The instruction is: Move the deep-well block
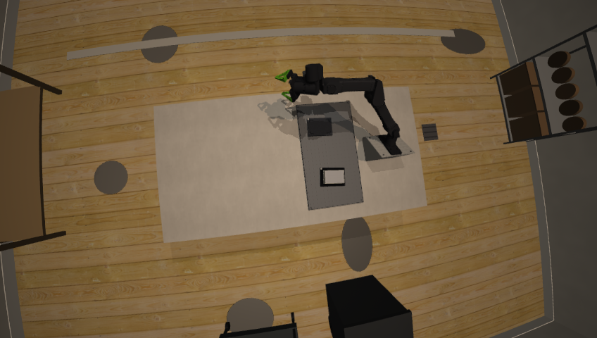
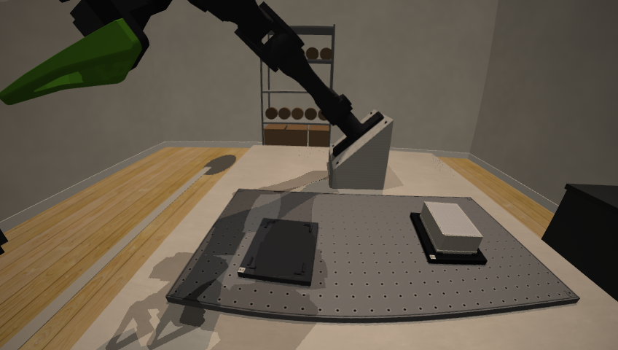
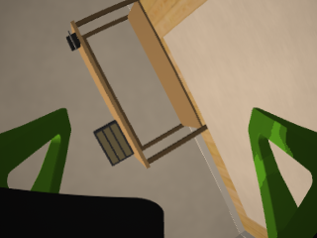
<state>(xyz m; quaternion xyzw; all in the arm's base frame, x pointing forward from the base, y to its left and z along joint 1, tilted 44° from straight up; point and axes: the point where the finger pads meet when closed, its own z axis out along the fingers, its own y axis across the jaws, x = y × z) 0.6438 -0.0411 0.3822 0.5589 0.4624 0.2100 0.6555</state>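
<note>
My gripper is now 300 mm past the pale grey 96-well deep-well block, 460 mm to the right of it and 310 mm above it. From my hand the other things lie so: black plate nest N2: 250 mm behind, 130 mm to the left, 330 mm below; then A1 label: 230 mm behind, 400 mm to the left, 330 mm below; then black plate nest N1: 300 mm behind, 460 mm to the left, 330 mm below.
</note>
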